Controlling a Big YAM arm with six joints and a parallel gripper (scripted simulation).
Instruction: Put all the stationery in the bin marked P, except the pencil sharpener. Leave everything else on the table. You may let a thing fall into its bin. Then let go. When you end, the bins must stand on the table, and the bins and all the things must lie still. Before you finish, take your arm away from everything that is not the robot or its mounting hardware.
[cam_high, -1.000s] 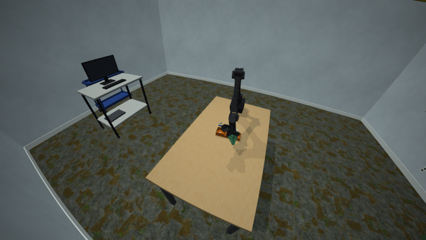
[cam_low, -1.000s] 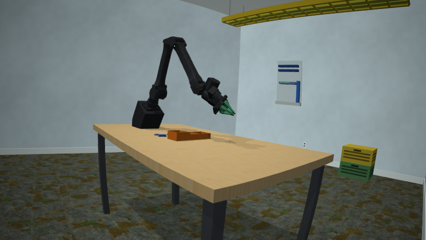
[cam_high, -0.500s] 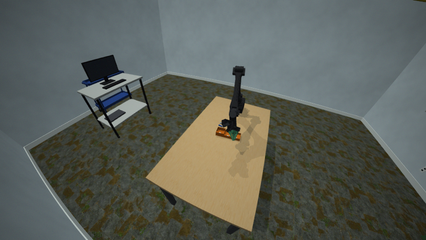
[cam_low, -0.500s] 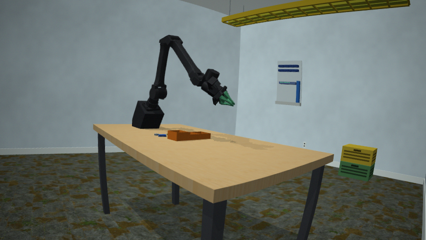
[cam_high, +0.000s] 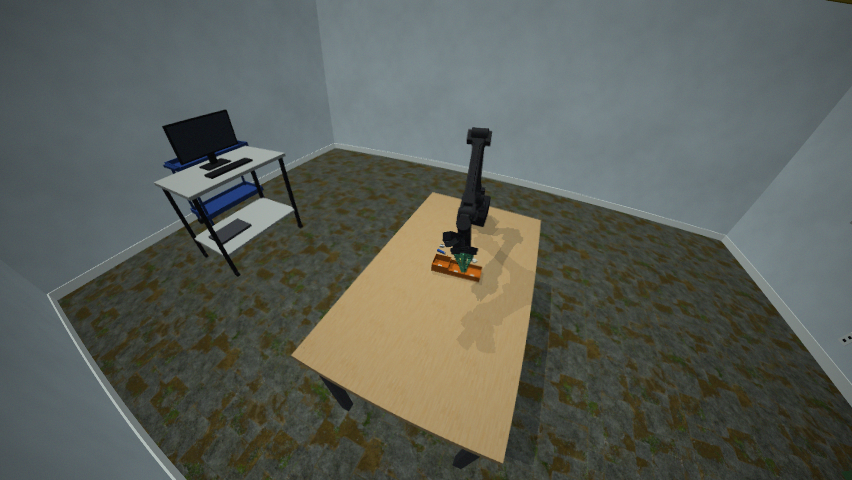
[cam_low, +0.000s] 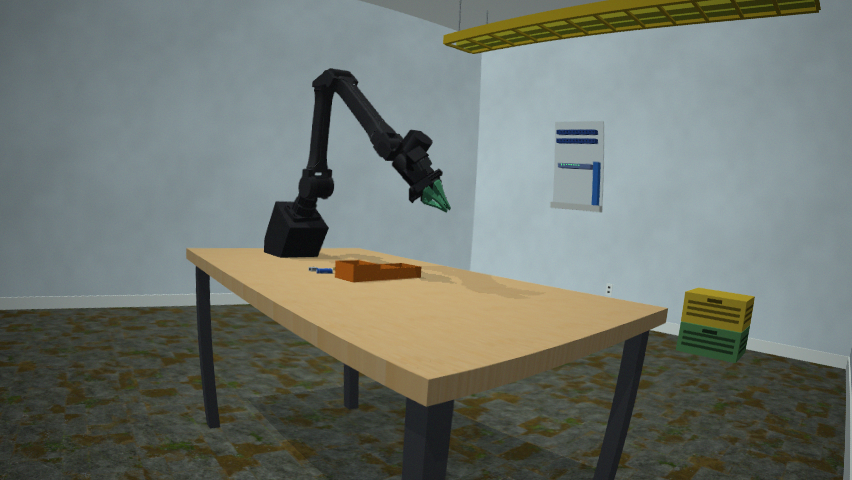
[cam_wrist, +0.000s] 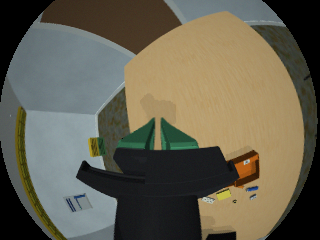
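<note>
Now: the orange bin 200 mm behind my hand, 30 mm to the right of it and 190 mm below it. Also, from my hand: white dotted tile 300 mm behind, 50 mm to the left, 200 mm below; orange stick 280 mm behind, 80 mm to the right, 200 mm below; yellow pad 290 mm behind, 20 mm to the right, 200 mm below.
</note>
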